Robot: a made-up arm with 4 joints.
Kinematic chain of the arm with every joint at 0, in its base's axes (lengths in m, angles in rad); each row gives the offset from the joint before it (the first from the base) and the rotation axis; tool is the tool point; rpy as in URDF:
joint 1: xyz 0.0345 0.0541 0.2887 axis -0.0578 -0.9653 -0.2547
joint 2: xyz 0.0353 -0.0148 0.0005 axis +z
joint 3: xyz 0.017 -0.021 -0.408 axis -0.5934 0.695 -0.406
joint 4: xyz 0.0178 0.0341 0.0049 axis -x
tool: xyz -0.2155 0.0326 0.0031 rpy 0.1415 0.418 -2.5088
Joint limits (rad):
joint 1: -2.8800..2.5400
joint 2: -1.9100..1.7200
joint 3: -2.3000..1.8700
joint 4: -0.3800..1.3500
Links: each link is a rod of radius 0.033 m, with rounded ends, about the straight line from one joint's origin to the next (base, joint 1, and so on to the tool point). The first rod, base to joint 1, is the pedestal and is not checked.
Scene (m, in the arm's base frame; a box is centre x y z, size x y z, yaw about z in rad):
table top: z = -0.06
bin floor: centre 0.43 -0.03 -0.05 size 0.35 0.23 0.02 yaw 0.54
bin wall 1: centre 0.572 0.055 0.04 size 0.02 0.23 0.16 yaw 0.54
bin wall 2: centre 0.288 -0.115 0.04 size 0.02 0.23 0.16 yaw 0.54
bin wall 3: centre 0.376 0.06 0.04 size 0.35 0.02 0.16 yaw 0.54
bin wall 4: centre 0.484 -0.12 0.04 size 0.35 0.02 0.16 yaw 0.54
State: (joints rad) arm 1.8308 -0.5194 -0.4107 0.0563
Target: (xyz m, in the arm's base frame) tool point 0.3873 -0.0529 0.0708
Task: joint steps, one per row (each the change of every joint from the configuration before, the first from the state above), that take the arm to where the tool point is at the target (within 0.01 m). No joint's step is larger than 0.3 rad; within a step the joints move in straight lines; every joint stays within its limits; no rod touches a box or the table.
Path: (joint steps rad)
1: -0.1227 0.2675 0.1147 -0.0871
2: -0.1227 0.2675 0.1147 -0.0870
3: -0.1227 0.2675 0.1147 -0.0871

